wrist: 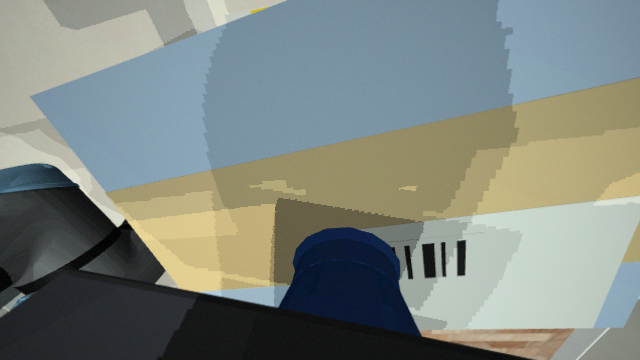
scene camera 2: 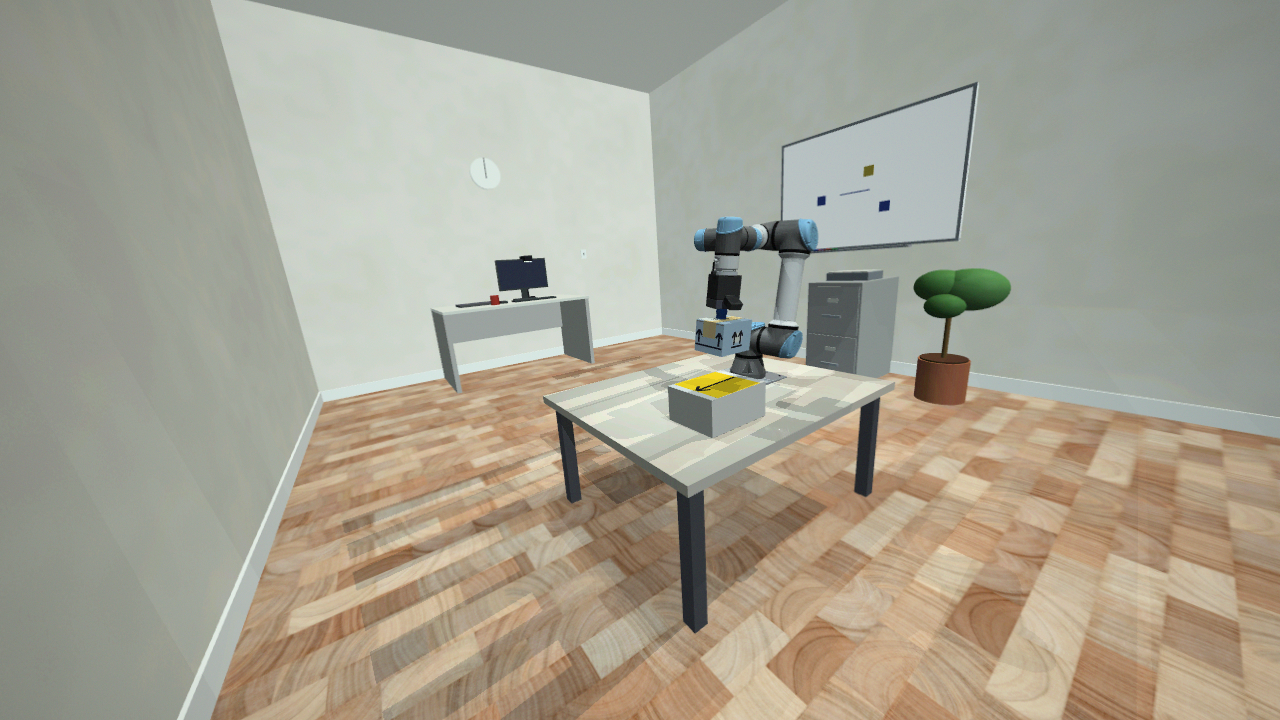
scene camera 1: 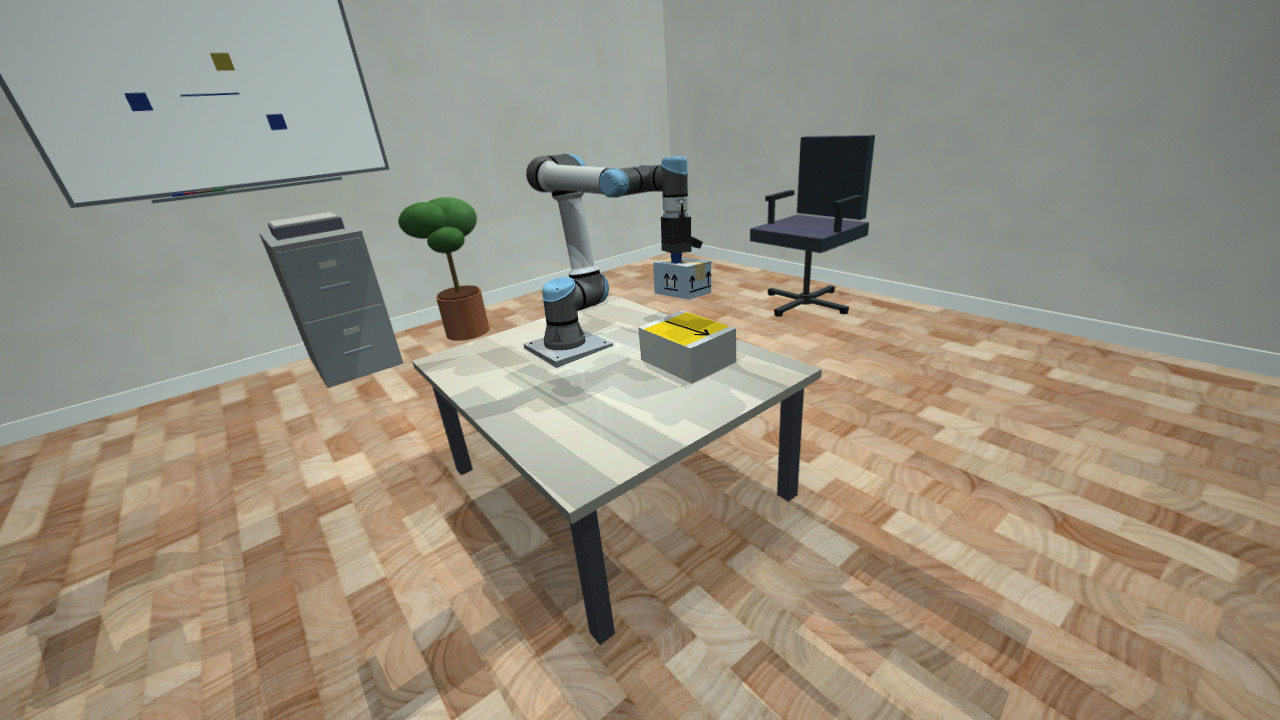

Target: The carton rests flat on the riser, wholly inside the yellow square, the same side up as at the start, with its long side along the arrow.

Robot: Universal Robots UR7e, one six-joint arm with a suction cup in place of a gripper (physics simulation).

Scene:
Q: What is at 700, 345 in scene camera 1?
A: A grey riser.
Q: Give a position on a grey riser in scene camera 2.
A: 713, 404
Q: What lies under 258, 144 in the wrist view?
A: A carton.

